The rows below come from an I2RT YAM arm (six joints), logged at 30 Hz.
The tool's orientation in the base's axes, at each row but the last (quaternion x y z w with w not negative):
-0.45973, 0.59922, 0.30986, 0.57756
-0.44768, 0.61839, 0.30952, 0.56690
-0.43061, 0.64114, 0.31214, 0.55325
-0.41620, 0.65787, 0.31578, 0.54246
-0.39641, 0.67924, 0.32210, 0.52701
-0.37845, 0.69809, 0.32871, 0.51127
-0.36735, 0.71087, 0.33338, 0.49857
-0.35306, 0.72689, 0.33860, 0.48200
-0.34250, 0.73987, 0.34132, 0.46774
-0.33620, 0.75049, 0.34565, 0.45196
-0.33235, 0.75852, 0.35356, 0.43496
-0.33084, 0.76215, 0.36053, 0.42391
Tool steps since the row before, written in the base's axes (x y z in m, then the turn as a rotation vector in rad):
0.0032, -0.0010, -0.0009, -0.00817, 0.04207, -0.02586
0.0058, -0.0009, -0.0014, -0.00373, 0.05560, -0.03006
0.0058, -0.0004, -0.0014, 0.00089, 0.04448, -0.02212
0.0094, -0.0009, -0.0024, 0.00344, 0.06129, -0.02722
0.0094, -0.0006, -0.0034, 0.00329, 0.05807, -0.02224
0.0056, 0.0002, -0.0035, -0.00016, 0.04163, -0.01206
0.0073, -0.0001, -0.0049, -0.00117, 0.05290, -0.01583
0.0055, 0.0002, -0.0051, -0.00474, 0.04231, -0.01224
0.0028, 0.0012, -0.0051, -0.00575, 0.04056, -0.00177
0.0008, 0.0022, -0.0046, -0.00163, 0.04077, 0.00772
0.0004, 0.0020, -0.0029, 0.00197, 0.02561, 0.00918
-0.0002, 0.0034, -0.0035, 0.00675, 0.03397, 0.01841
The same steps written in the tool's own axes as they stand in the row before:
0.0014, -0.0031, 0.0005, 0.01641, 0.02776, 0.03828
0.0018, -0.0054, 0.0019, 0.01797, 0.02979, 0.05290
0.0014, -0.0053, 0.0025, 0.01243, 0.02020, 0.04366
0.0019, -0.0087, 0.0040, 0.01379, 0.02575, 0.06046
0.0022, -0.0086, 0.0046, 0.00962, 0.02444, 0.05646
0.0023, -0.0050, 0.0037, 0.00364, 0.01998, 0.03829
0.0030, -0.0068, 0.0047, 0.00533, 0.02616, 0.04835
0.0032, -0.0053, 0.0043, 0.00495, 0.02418, 0.03679
0.0036, -0.0026, 0.0040, -0.00408, 0.02602, 0.03143
0.0035, -0.0005, 0.0038, -0.01427, 0.02480, 0.03009
0.0020, 0.0000, 0.0029, -0.01404, 0.01422, 0.01857
0.0025, 0.0010, 0.0041, -0.02588, 0.01719, 0.02394

